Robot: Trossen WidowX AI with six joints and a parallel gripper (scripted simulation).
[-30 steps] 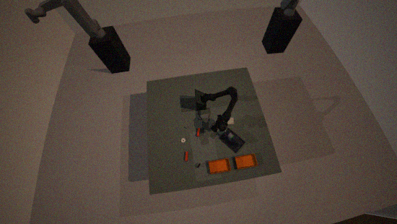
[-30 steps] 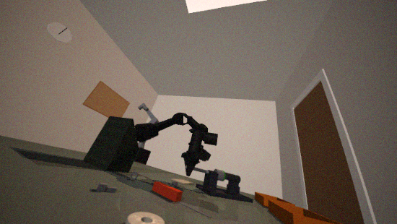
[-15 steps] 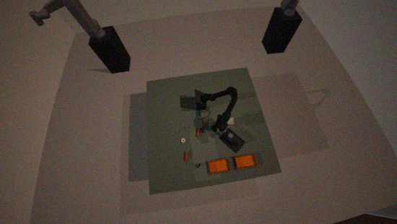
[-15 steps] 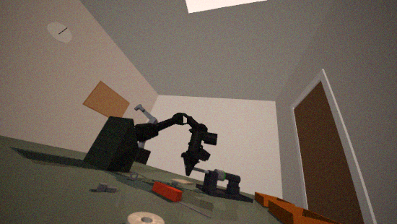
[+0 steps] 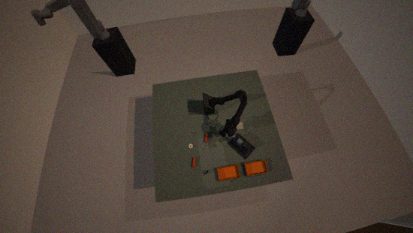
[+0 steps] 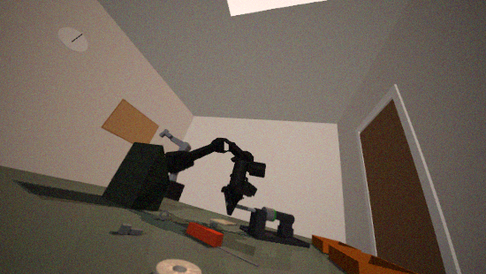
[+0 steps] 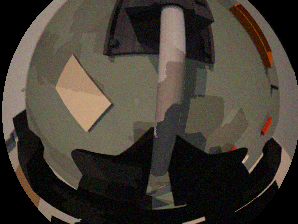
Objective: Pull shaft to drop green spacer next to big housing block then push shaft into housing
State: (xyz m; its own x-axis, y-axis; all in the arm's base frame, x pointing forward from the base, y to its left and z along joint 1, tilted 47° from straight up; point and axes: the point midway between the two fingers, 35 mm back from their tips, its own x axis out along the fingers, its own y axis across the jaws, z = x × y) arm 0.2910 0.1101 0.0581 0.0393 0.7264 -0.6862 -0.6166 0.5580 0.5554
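Right now my gripper tip is 70 mm short of the grey shaft, 50 mm to the right of it and 40 mm below it. The rest, counted from my gripper tip: white ring: 90 mm ahead, 380 mm to the right, 40 mm below; beige card: 60 mm behind, 130 mm to the left, 40 mm below; greenish spacer: 140 mm ahead, 110 mm to the left, 30 mm above.
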